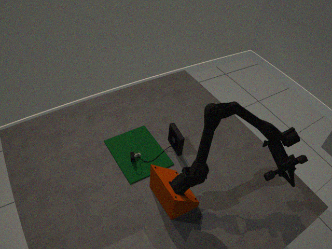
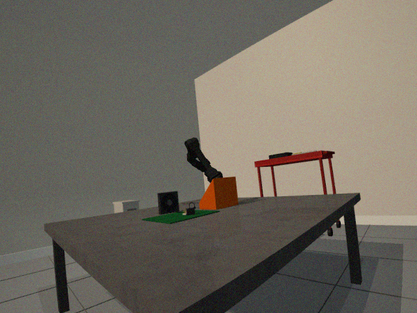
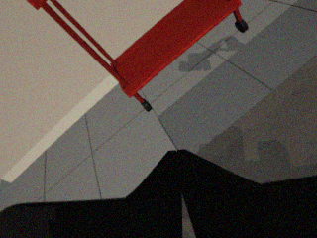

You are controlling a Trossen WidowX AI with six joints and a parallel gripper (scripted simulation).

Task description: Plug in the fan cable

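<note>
The black plug is 540 mm ahead of my gripper tip, 490 mm to the left of it and 210 mm below it. The rest, counted from my gripper tip: white-framed fan header (560 mm ahead, 460 mm to the left, 230 mm below); then green board (570 mm ahead, 450 mm to the left, 240 mm below); then black fan (540 mm ahead, 270 mm to the left, 170 mm below).
</note>
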